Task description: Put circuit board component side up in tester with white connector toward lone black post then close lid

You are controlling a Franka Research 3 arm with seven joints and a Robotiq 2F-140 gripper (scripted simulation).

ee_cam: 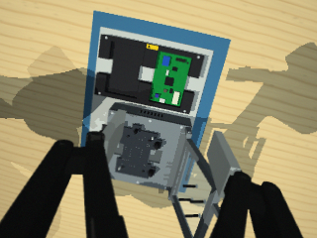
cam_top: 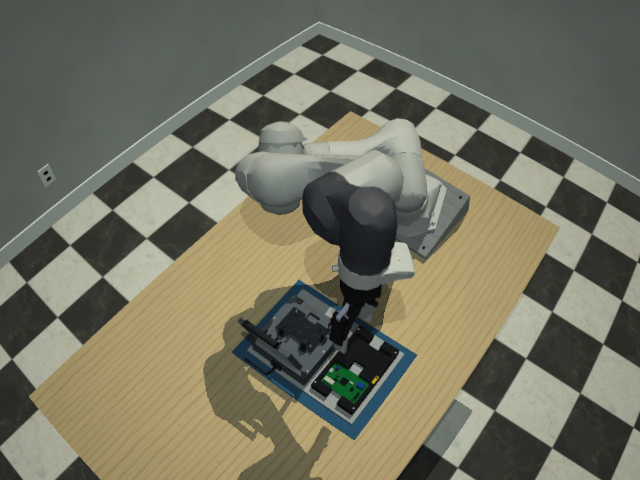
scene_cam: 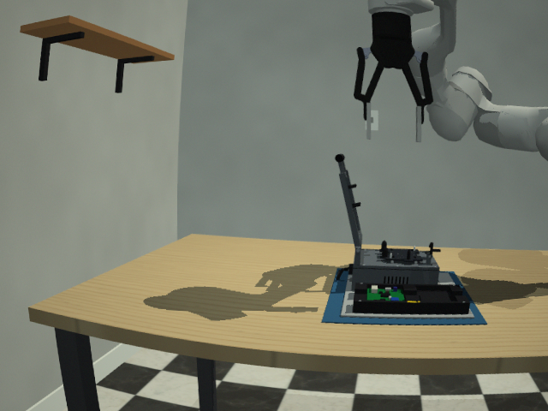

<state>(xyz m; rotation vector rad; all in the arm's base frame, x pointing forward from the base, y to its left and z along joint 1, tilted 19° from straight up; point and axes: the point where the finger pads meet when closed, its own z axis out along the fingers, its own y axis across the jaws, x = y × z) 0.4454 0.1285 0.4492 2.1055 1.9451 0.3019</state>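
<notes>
The green circuit board is 310 mm below my hand. Also, from my hand: black post (110 mm behind, 100 mm to the right, 240 mm below); lid (70 mm ahead, 180 mm to the right, 150 mm below).
</notes>
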